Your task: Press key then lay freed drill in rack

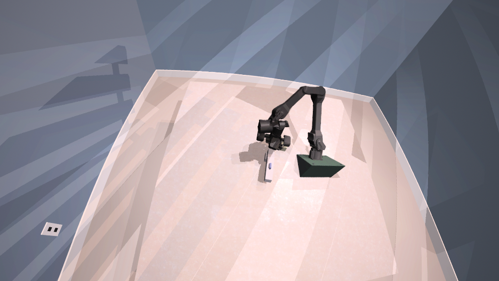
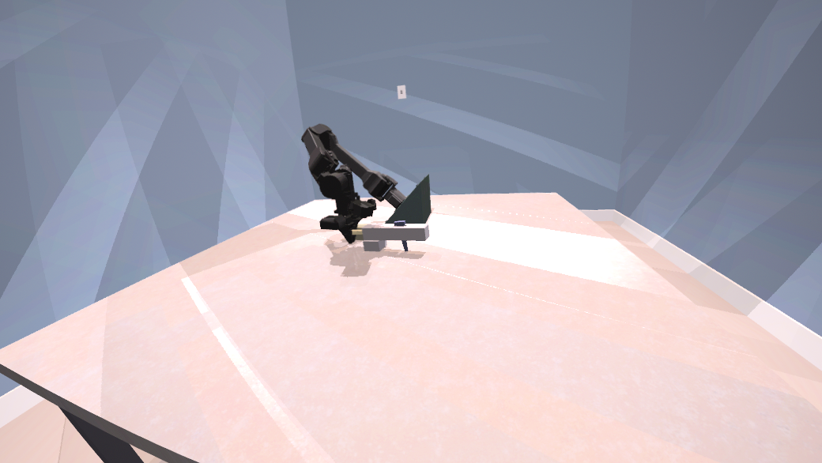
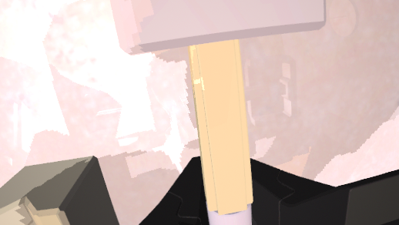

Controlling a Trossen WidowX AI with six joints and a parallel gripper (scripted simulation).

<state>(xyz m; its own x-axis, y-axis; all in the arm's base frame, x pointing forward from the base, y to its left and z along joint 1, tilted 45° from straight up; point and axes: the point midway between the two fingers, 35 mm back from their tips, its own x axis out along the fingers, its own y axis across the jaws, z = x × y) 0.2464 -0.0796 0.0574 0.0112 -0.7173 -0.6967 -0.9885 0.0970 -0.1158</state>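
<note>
Right now the drill is 4 cm to the left of my gripper tip, 4 cm above it and 1 cm ahead of it. The rest, counted from my gripper tip: rack 8 cm behind, 2 cm to the right, 1 cm above; then blue key 16 cm to the left, 4 cm above, 3 cm ahead.
</note>
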